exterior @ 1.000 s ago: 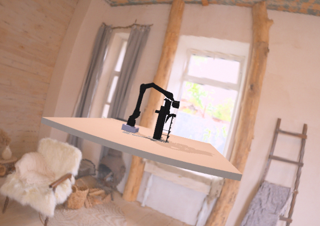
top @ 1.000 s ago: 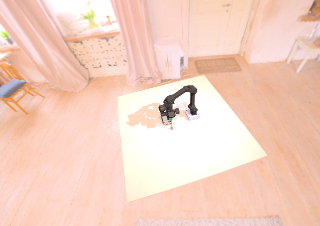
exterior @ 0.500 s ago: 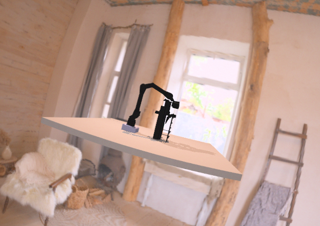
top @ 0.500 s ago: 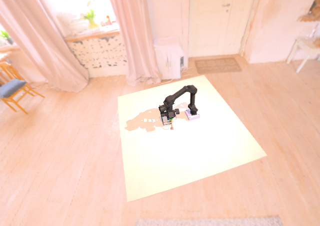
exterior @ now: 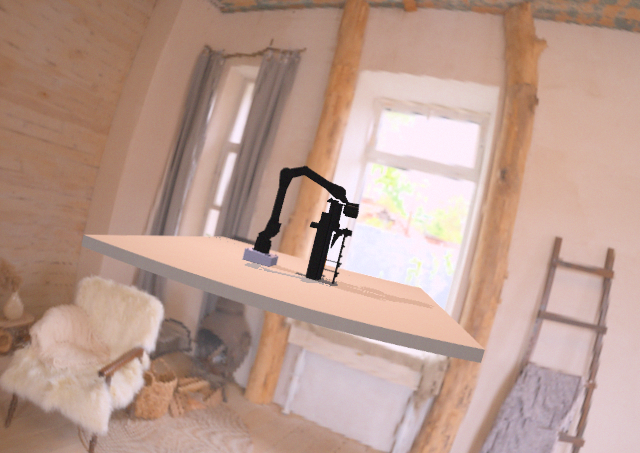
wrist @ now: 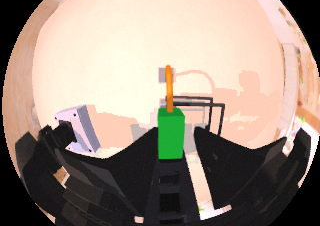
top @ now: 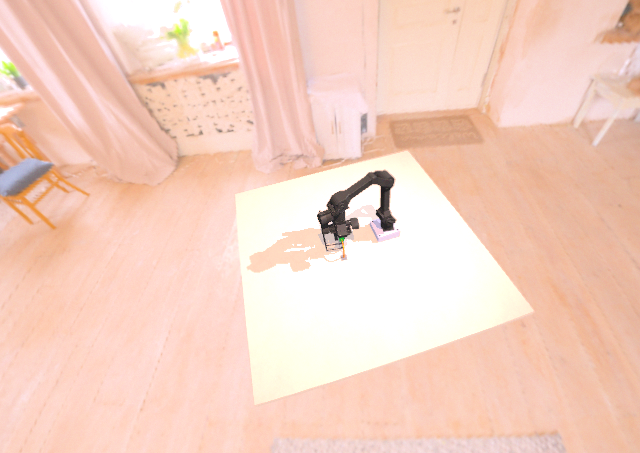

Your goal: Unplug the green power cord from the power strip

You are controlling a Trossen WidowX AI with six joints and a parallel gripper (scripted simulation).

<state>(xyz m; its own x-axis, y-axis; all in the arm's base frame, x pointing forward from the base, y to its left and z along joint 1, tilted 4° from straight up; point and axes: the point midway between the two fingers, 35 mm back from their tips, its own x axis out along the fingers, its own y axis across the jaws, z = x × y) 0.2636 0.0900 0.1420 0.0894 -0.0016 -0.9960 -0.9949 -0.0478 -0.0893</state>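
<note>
The green plug lies 30 mm to the right of my gripper tip and 10 mm below it.
</note>
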